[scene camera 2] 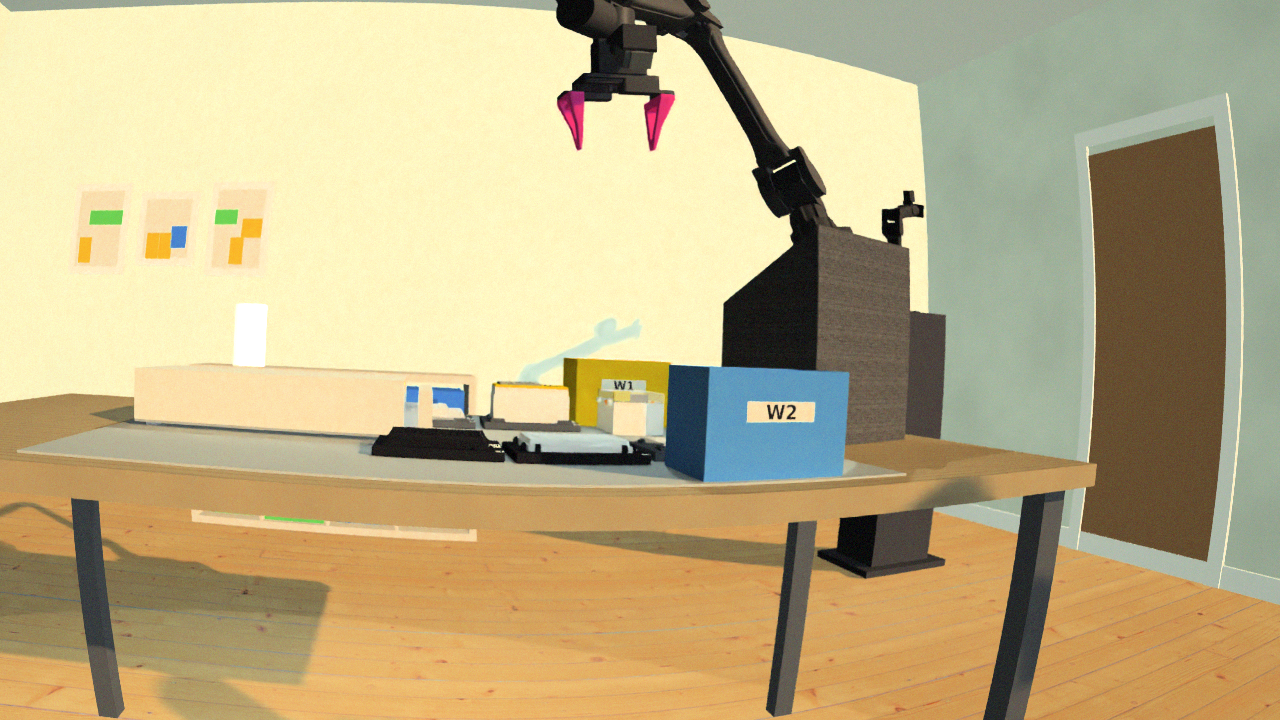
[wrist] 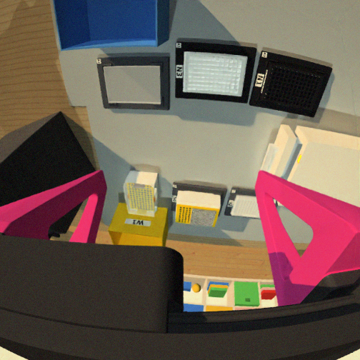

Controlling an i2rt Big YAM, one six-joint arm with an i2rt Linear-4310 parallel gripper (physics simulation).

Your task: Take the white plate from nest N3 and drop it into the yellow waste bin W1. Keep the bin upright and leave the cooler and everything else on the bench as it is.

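Pixels of known places: gripper, between the fingertips: [scene camera 2: 616,149]; arm's base, origin of its link: [scene camera 2: 822,253].
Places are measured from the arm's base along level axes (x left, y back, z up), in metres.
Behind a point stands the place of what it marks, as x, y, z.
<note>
The white plate [scene camera 2: 572,442] {0.240, -0.460, -0.291} [wrist: 213,74] lies flat in the black nest N3 [scene camera 2: 581,457] {0.261, -0.453, -0.306} [wrist: 212,98], near the top middle of the wrist view. The yellow waste bin W1 [scene camera 2: 581,394] {-0.249, -0.347, -0.259} [wrist: 157,228] stands upright at the back of the bench; its inside is mostly hidden. My gripper [scene camera 2: 615,148] {0.223, -0.418, 0.073} [wrist: 180,178] is open and empty, pointing down high above the bench, well apart from the plate and bin. The long beige box [scene camera 2: 268,399] {0.105, -0.876, -0.266} [wrist: 332,162], which looks like the cooler, stands on the left in the scene view.
The blue bin W2 [scene camera 2: 776,443] {0.390, -0.267, -0.275} [wrist: 107,37] stands beside N3's row. Nest N1 [scene camera 2: 438,445] {0.239, -0.623, -0.301} [wrist: 291,84] holds a black plate. A grey-centred nest [wrist: 132,83] lies between N3 and W2. A pale tip box [scene camera 2: 623,416] {-0.099, -0.308, -0.285} [wrist: 141,194] stands against W1; a yellow-topped box [scene camera 2: 529,402] {-0.147, -0.457, -0.270} [wrist: 198,207] is nearby.
</note>
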